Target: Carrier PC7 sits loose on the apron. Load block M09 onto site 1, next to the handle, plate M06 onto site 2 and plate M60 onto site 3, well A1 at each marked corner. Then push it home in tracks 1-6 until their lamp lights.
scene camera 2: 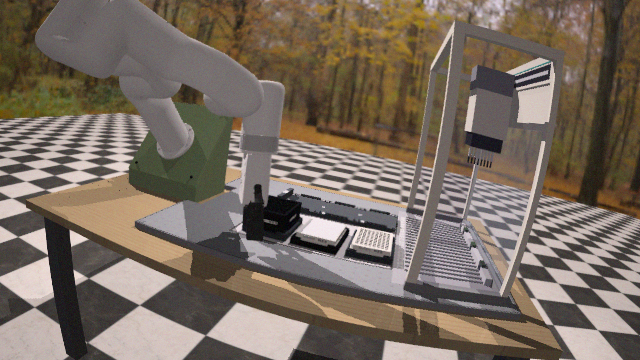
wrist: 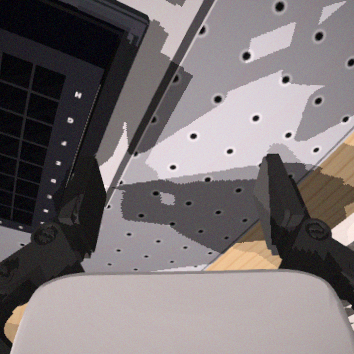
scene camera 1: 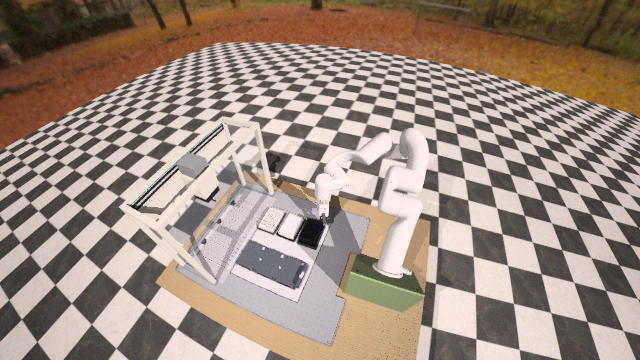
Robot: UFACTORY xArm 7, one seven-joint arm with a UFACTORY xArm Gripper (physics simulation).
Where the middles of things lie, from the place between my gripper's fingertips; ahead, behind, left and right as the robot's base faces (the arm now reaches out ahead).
Right now my hand is 70 mm short of the dark carrier (scene camera 2: 375,219) and 340 mm to the right of it. From my hand the other things lie so: tall frame (scene camera 2: 453,45) (380 mm ahead, 290 mm to the left, 230 mm above).
